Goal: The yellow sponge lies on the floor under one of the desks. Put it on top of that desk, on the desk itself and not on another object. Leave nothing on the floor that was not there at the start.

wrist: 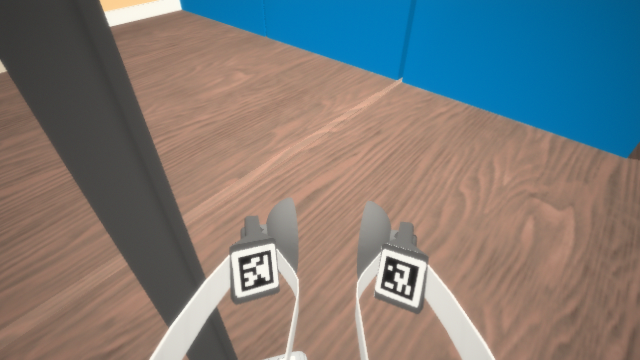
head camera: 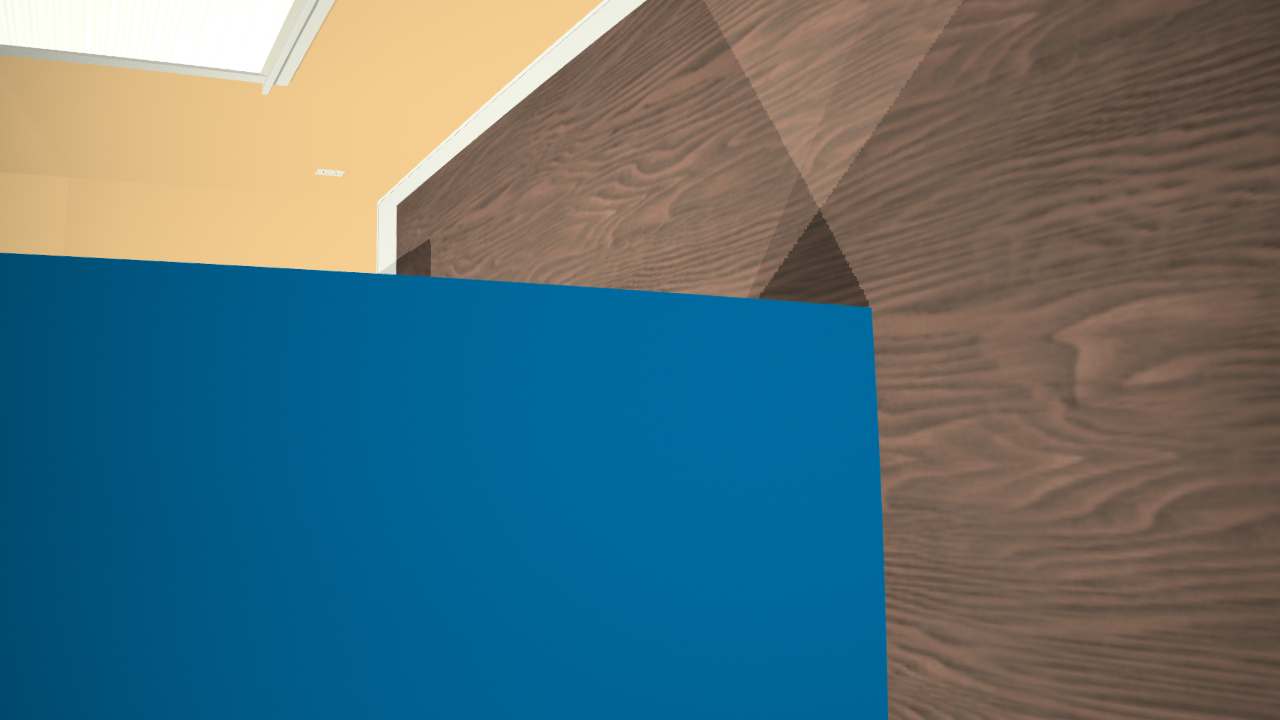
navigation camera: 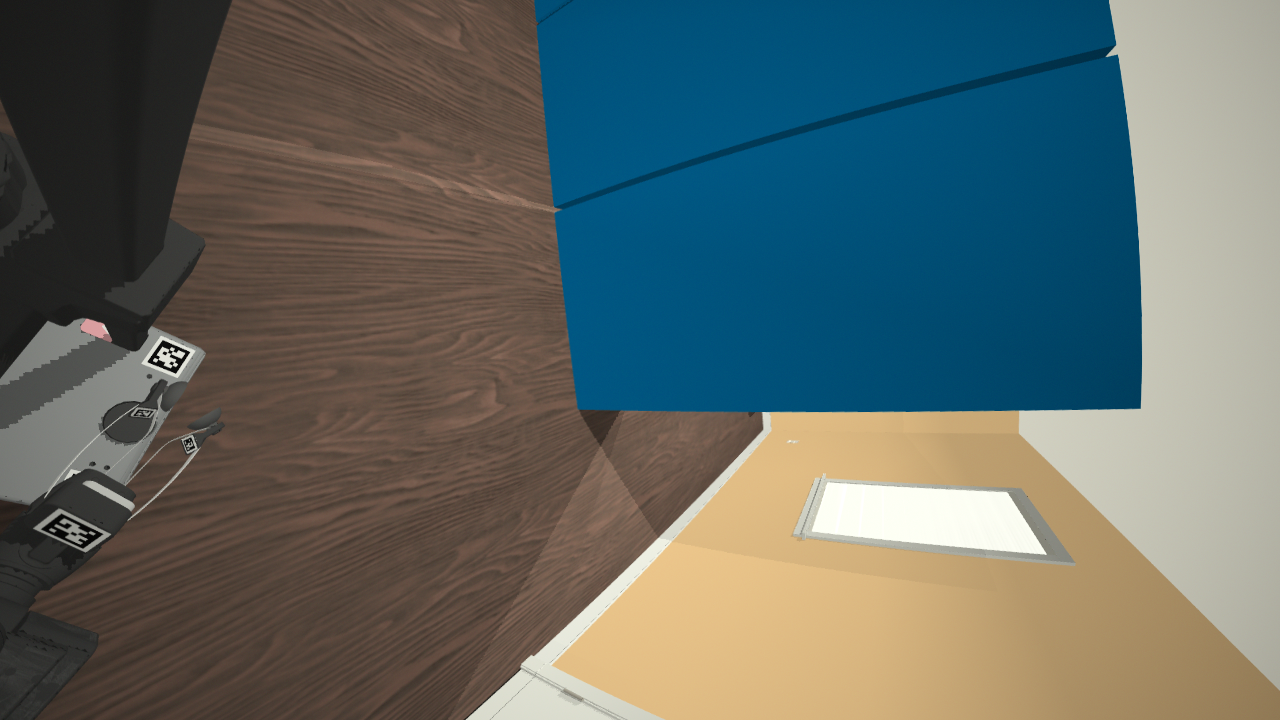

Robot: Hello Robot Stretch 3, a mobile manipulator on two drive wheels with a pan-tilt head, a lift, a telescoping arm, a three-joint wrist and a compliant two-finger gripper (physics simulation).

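Pixels of known places: gripper, fingertip midpoint: (navigation camera: 201, 396); robot's base, link origin: (navigation camera: 129, 417).
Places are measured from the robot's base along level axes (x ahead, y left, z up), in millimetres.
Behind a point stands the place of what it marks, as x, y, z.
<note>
My gripper (wrist: 328, 225) @[46, 73, 559] (navigation camera: 195, 407) @[46, 73, 559] is open, with a gap between its two rounded fingertips and wood floor showing through it in the wrist view. In the navigation camera view it is at the lower left, over the robot's grey base. The yellow sponge does not show in these views. No desk that I can make out shows in them either.
Blue partition panels (head camera: 447, 492) @[1135, 820, 824] (navigation camera: 850, 250) @[1017, 989, 1188] (wrist: 525, 65) stand on the wood floor (head camera: 1074, 402) @[835, 491, 0] (navigation camera: 402, 358) @[483, 396, 0] (wrist: 450, 200). The robot's dark mast (wrist: 100, 150) crosses the wrist view at left. An orange wall (navigation camera: 805, 608) @[2064, -78, 937] with a bright window-like panel (navigation camera: 921, 514) @[2897, 515, 1464] is beyond the partition.
</note>
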